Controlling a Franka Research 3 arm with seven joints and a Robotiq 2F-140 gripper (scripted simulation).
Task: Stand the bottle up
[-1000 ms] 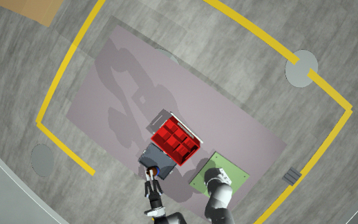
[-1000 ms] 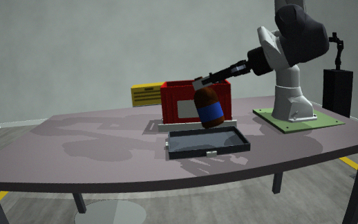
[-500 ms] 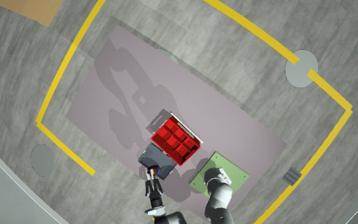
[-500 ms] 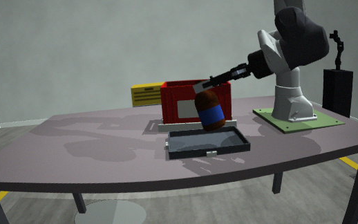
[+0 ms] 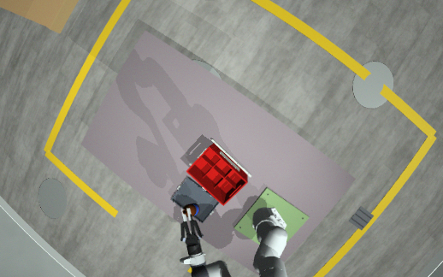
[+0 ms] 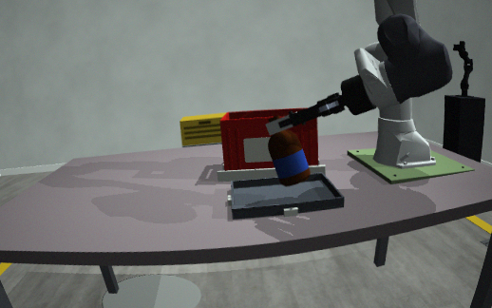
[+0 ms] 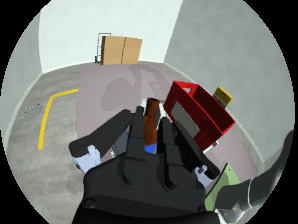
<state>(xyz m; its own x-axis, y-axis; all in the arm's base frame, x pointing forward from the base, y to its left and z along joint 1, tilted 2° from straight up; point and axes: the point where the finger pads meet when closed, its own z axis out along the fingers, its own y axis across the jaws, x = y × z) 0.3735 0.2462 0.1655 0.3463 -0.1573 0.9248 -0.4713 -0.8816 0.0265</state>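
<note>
My gripper is now 60 mm above the glass bottle. Also, from my hand: tray (170 mm below, 20 mm to the right, 10 mm ahead); then red crate (270 mm to the right, 100 mm below, 40 mm ahead).
</note>
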